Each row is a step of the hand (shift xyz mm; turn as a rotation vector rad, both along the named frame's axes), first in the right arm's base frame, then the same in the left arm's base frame.
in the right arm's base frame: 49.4 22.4 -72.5 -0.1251 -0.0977 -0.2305
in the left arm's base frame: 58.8 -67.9 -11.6 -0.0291 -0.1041 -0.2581
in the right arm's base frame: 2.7 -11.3 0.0 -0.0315 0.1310 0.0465
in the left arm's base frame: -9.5 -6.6 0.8 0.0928 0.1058 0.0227
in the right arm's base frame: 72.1 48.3 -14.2 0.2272 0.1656 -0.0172
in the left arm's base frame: 65.2 -35.2 47.4 0.2069 -0.0880 0.1696
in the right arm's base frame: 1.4 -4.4 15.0 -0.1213 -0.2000 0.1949
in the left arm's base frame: -9.3 6.6 10.8 -0.2808 0.1150 0.0248
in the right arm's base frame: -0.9 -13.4 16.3 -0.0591 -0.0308 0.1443
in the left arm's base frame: -18.4 5.0 9.1 -0.0957 0.1154 0.0528
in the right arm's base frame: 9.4 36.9 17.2 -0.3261 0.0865 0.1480
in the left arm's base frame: 28.8 20.4 22.4 -0.0528 0.3424 -0.1253
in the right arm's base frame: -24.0 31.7 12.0 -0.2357 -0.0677 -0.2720
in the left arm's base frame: 18.4 36.8 -5.8 -0.0117 -0.0449 -0.3633
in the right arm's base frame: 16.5 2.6 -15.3 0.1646 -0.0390 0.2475
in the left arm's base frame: 11.9 -19.2 1.7 -0.0910 0.0303 0.2840
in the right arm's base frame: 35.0 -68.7 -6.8 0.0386 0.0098 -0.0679
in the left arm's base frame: -51.1 -56.6 13.5 0.0433 -0.0634 -0.0175
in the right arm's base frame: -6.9 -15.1 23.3 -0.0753 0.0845 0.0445
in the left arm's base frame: -23.9 12.6 9.4 0.0418 0.1132 -0.0151
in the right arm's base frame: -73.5 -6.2 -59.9 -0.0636 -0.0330 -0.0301
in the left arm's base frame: 0.3 7.9 -94.7 -0.0327 0.0086 -0.0700
